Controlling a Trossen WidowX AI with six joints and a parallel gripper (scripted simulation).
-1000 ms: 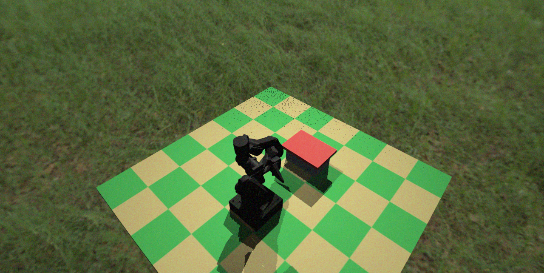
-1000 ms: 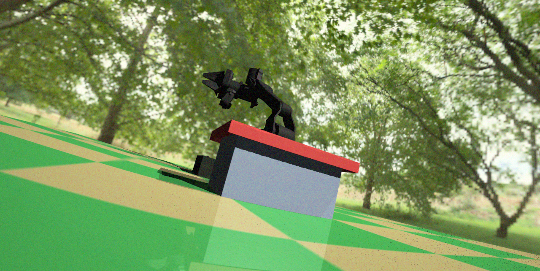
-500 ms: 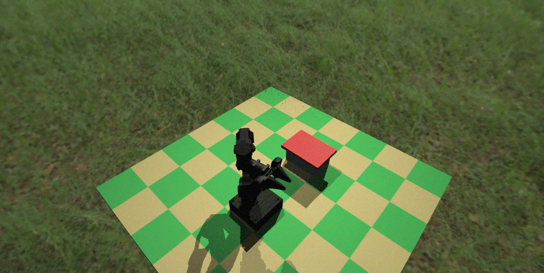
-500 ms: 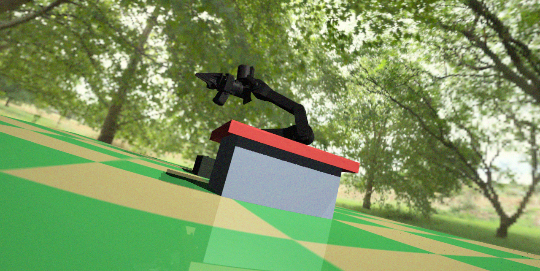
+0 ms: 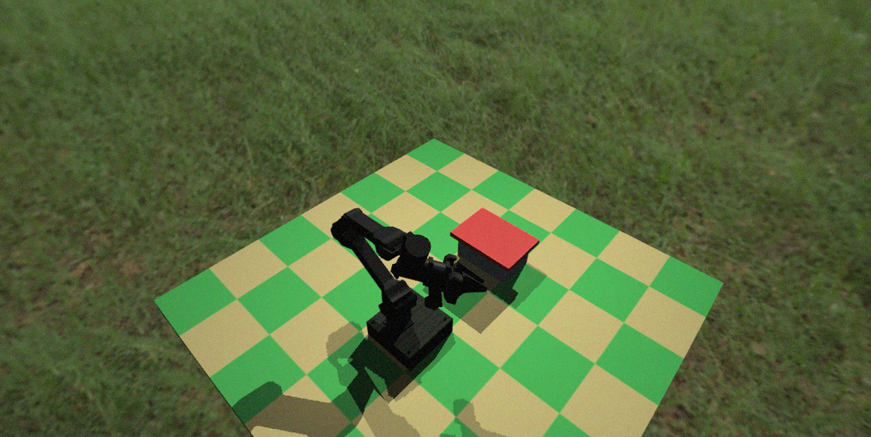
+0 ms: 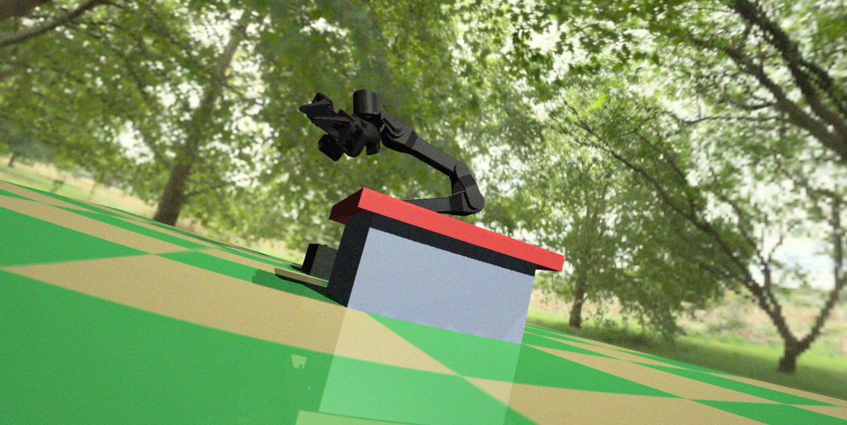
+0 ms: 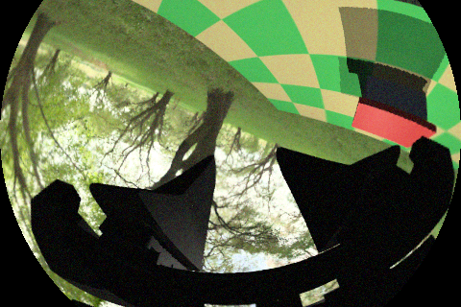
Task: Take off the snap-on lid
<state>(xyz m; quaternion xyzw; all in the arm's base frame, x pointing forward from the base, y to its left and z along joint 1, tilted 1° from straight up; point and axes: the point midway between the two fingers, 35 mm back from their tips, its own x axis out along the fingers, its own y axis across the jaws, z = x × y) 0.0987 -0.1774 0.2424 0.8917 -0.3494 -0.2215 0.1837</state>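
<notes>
Right now my gripper tip is 300 mm short of the red lid, 230 mm to the right of it and 200 mm above it. Also, from my gripper tip: grey-blue storage box 300 mm ahead, 230 mm to the left, 250 mm below.
</notes>
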